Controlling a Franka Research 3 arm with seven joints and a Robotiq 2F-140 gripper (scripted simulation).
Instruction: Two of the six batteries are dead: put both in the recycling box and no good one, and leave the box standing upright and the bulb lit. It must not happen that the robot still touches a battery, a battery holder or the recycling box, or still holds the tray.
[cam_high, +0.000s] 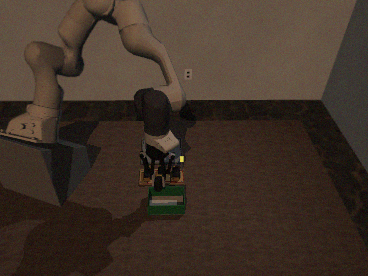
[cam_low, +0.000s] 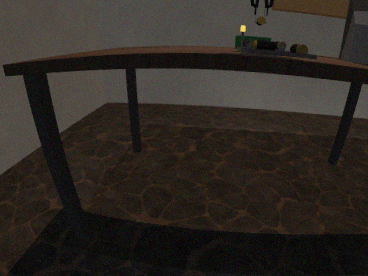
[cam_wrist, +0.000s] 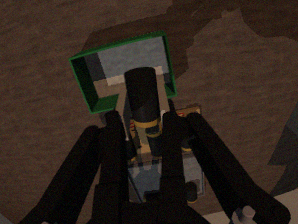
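Now: hand 14 cm above the green recycling box, 3 cm short of it and 1 cm to the left of it. Also, from my hand: grey tray: 33 cm to the left, 15 cm below; then yellow bulb: 19 cm to the left, 10 cm ahead, 8 cm below.
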